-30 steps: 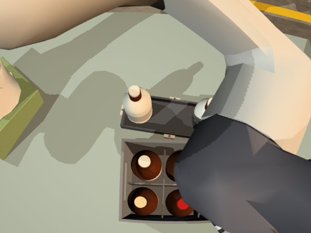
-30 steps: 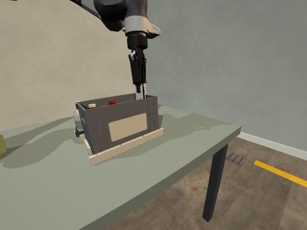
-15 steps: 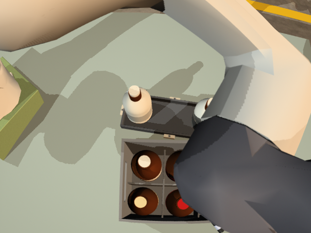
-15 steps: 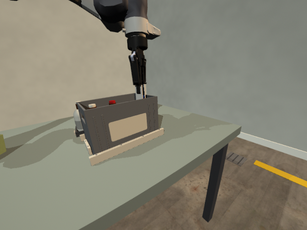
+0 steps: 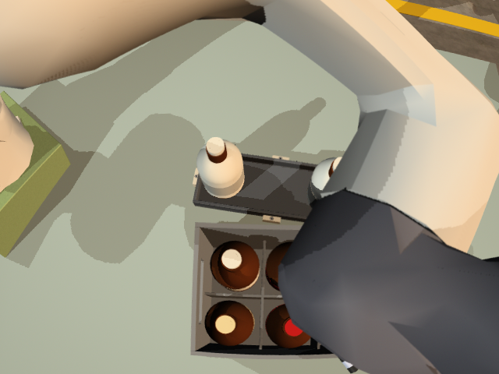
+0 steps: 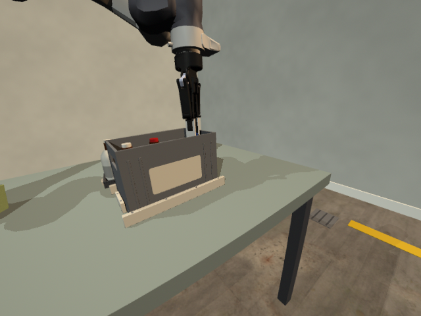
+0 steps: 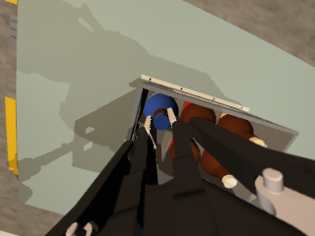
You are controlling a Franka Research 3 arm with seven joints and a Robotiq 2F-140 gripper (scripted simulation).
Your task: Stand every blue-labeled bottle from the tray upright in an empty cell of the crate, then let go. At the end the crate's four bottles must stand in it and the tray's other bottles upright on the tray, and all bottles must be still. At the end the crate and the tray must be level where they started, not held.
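The blue-labeled bottle is 90 mm below my hand. From my hand the other things lie so: grey crate 100 mm below, 90 mm behind, 40 mm to the left; cream-labeled bottle 250 mm to the left, 210 mm behind, 100 mm below; dark tray 240 mm to the left, 170 mm below, 110 mm behind.
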